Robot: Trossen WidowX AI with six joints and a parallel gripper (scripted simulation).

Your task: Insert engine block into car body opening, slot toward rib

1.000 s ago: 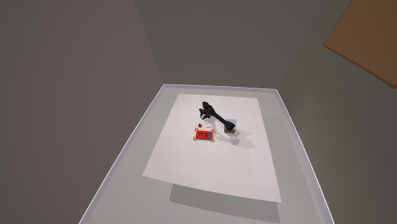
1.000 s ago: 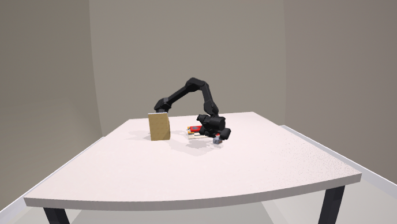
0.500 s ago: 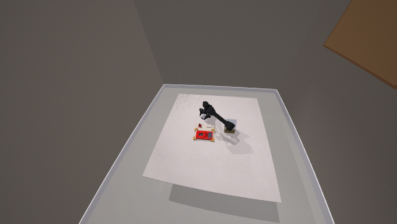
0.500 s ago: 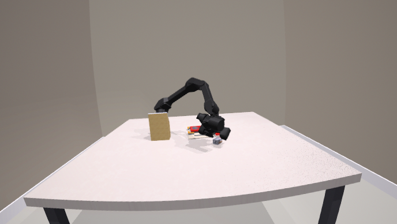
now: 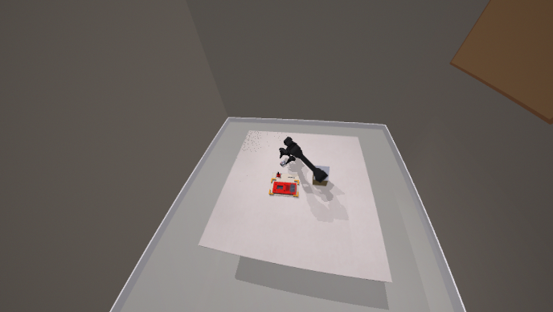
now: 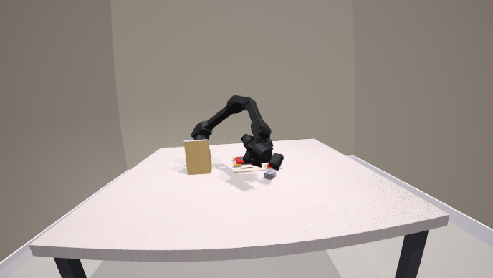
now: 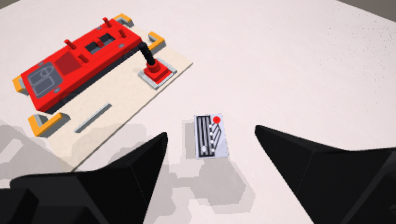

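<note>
My gripper tip is 30 mm above the engine block. The rest, counted from my gripper tip: cream base board 230 mm to the left, 70 mm behind, 30 mm below; then black peg 140 mm to the left, 10 mm below.
</note>
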